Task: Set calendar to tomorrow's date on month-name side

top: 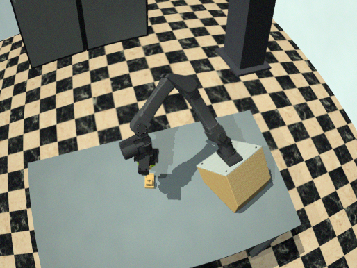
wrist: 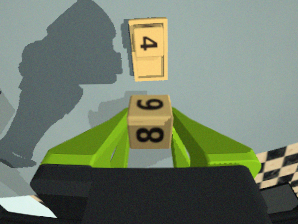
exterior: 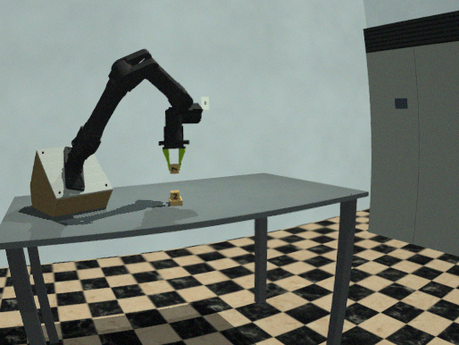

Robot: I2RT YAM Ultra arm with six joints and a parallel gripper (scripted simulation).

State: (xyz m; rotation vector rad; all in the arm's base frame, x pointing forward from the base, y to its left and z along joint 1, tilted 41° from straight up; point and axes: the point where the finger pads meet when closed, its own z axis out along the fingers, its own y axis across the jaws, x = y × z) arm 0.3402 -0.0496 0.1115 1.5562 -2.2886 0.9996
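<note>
Right now the tan tray is 10 mm ahead of my hand, 20 mm to the left of it and 120 mm below it.
</note>
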